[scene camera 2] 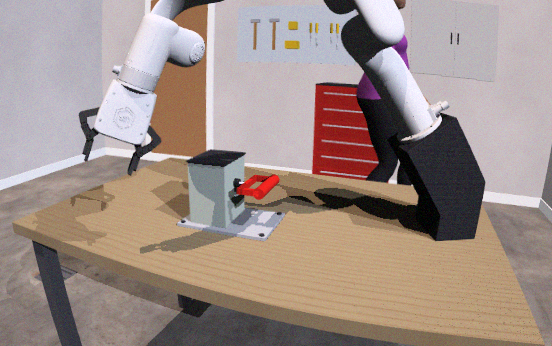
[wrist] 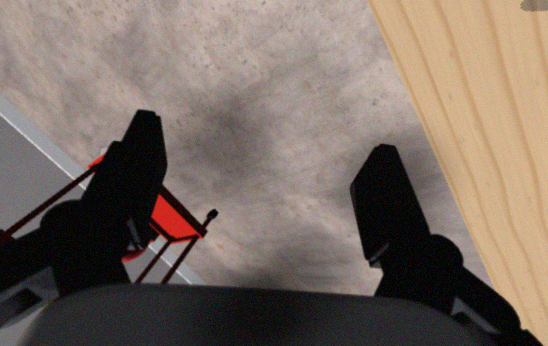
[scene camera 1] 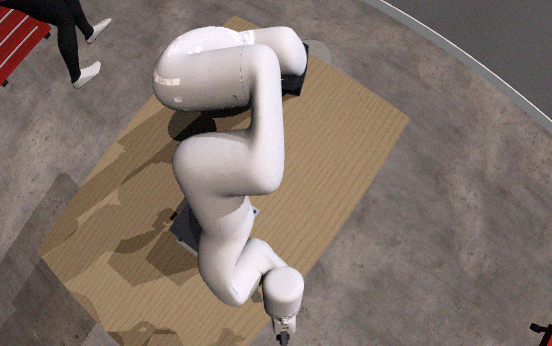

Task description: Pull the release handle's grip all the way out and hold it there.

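Note:
The release handle's red grip (scene camera 2: pixel 267 186) stands out from the right side of a grey-green box (scene camera 2: pixel 207 195) with a dark top, in scene camera 2. The box stands on a light grey base plate (scene camera 2: pixel 260 226) on the table. In scene camera 1 the arm hides the grip; part of the box (scene camera 1: pixel 186 223) shows beside the arm. My gripper (scene camera 2: pixel 109 166) (wrist: pixel 267 153) is open and empty, to the left of the box and apart from the grip. In scene camera 1 the gripper points down at the bottom, past the table edge. The wrist view does not show the handle.
The wooden table (scene camera 1: pixel 350 130) (scene camera 2: pixel 375 270) (wrist: pixel 480 100) carries the arm's black base (scene camera 2: pixel 450 185) at the right in scene camera 2. A red drawer cabinet (scene camera 2: pixel 336 135) and a person (scene camera 2: pixel 382 120) stand behind the table. A red object with dark bars (wrist: pixel 172 220) is on the floor side in the wrist view.

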